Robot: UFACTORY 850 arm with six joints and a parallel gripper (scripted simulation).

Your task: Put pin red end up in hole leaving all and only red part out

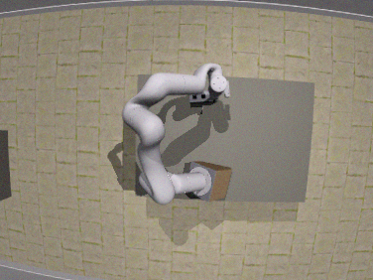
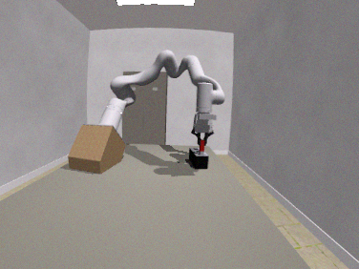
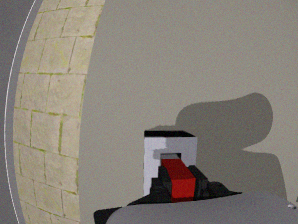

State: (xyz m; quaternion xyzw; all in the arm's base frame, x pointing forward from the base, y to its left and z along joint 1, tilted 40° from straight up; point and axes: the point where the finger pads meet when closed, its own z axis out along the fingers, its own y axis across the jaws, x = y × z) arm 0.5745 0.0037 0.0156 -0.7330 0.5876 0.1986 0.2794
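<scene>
The block lies 11 cm below my hand, 6 cm to the left of it and 2 cm behind it. Also, from my hand: pin (1 cm below).
</scene>
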